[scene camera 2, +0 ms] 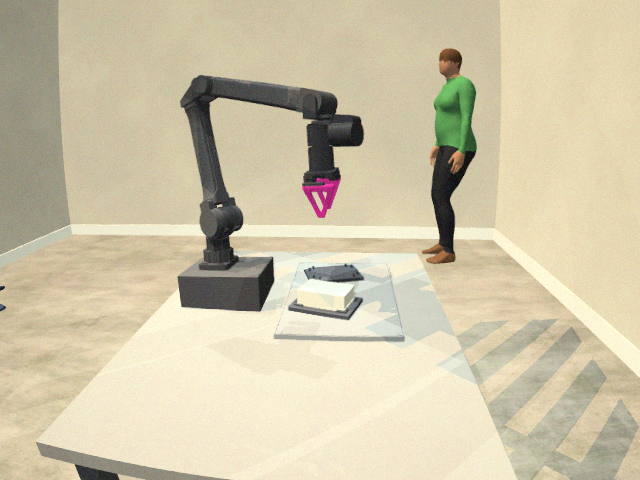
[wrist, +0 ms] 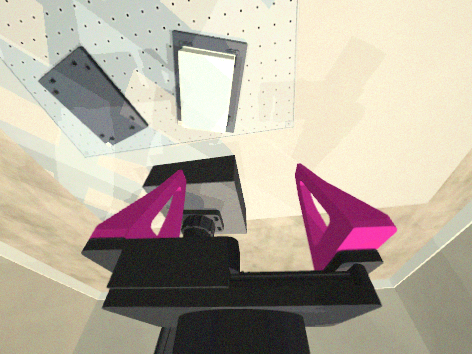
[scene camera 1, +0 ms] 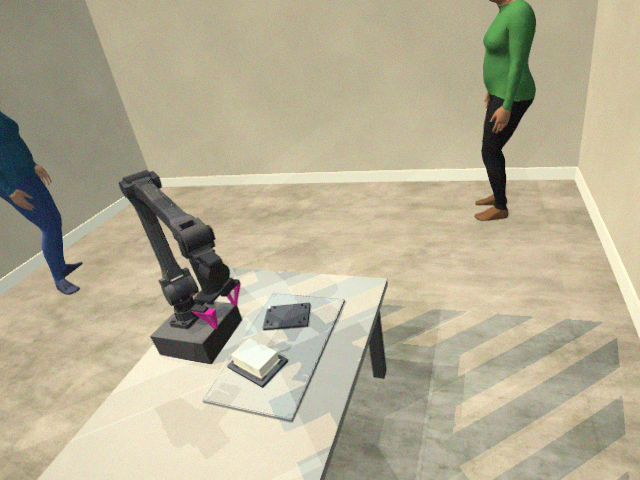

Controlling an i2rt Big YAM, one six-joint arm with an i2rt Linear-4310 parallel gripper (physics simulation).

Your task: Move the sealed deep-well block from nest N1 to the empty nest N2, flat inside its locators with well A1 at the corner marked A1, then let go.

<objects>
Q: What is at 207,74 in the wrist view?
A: A white block.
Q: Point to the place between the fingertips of my gripper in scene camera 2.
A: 324,213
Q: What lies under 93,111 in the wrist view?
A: A dark nest plate.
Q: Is my gripper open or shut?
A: Open.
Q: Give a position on a dark nest plate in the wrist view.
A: At 179,38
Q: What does the white block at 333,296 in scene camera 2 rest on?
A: A dark nest plate.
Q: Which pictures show the white block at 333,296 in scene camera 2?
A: Scene camera 2, the wrist view and scene camera 1: all of them.
</objects>
